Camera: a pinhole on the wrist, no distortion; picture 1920 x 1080 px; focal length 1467.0 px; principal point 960.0 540.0 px. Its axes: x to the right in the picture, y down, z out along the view. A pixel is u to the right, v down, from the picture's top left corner.
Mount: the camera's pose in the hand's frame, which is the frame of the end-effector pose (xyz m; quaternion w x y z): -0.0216 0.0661 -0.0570 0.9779 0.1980 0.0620 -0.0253
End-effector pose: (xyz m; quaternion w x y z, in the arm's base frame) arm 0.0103 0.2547 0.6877 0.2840 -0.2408 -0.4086 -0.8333
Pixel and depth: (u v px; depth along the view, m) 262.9 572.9 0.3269
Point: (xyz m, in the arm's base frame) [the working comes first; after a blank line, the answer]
In the camera's frame: -0.1553 0.0073 0.3269

0.1212 0.5354 0.7179
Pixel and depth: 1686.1 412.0 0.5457
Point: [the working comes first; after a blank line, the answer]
In the camera's frame: 0.2701 -0.0476 0.5457

-0.2755 0.5878 0.9857
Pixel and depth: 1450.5 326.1 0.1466
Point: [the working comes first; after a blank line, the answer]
In the camera's frame: 0.0490 -0.0214 0.1466

-0.0173 0.3002 0.7419
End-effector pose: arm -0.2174 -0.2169 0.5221 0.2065 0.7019 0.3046 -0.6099
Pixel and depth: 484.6 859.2 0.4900
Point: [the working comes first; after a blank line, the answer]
In the camera's frame: -0.1588 0.1066 0.4900

-0.5719 -0.5199 0.5611
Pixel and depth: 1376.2 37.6 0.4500
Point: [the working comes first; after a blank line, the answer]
In the camera's frame: 0.1277 -0.1541 0.4500

-0.5835 -0.1901 0.3544
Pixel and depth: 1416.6 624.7 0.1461
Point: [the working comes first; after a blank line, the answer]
In the camera's frame: 0.0455 0.0084 0.1461

-0.2578 -0.2701 0.4686
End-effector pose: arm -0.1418 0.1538 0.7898 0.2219 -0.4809 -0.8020 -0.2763
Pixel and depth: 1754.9 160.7 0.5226
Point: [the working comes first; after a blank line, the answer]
In the camera's frame: 0.2832 -0.1351 0.5226

-0.5473 0.4671 0.6706
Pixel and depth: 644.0 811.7 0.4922
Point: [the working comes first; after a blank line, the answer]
In the camera's frame: -0.1060 0.0912 0.4922

-0.1883 0.3864 0.4094
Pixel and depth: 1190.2 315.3 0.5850
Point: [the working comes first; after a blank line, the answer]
In the camera's frame: 0.0918 -0.0896 0.5850

-0.4576 0.4247 0.4896
